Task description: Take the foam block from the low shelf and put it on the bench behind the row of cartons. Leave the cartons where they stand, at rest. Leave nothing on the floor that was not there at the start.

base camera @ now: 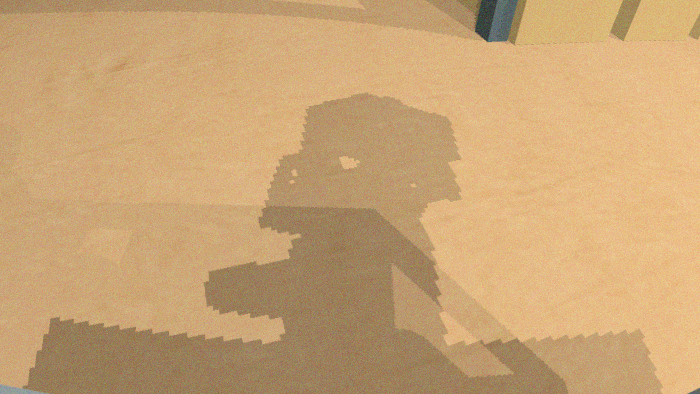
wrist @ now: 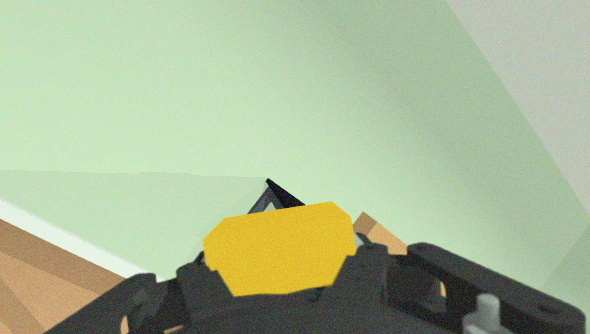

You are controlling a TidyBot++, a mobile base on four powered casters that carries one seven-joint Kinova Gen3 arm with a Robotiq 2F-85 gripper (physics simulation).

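Frame: origin at the arm's base, x back, y up, z left, level; metres.
Seen in the pictures: gripper, between the fingertips: (wrist: 284, 249).
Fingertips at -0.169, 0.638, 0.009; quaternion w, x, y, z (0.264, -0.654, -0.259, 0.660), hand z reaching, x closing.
Note:
Pixels of each thing's top centre, then the offset from my fingertips to it, as dx, dy, dz. "*": a spot on its surface instead. Level surfaces: height alone.
- yellow foam block, centre of its top: (wrist: 360, 222) +0.023, +0.038, -0.016
- wooden floor, height of its surface: dy -1.035
- light brown corner, a spot on its surface: (wrist: 382, 235) * -1.006, +0.027, -0.501
The yellow foam block (wrist: 280, 250) is held between the two dark fingers of my gripper (wrist: 284, 249) at the bottom middle of the wrist view. The gripper is shut on it, one finger on each side. The block hides part of what lies beyond it. The gripper does not show in the base view; a shadow of the arm lies across the floor there. The row of cartons and the low shelf cannot be made out for certain in either view.
In the base view a dark blue post (base camera: 500, 22) and pale yellow panels (base camera: 565, 22) stand on the wooden floor (base camera: 575, 165) at the top right. The wrist view shows a green wall (wrist: 200, 100), a white skirting (wrist: 75, 245), a dark pointed part (wrist: 284, 195) and a light brown corner (wrist: 382, 235).

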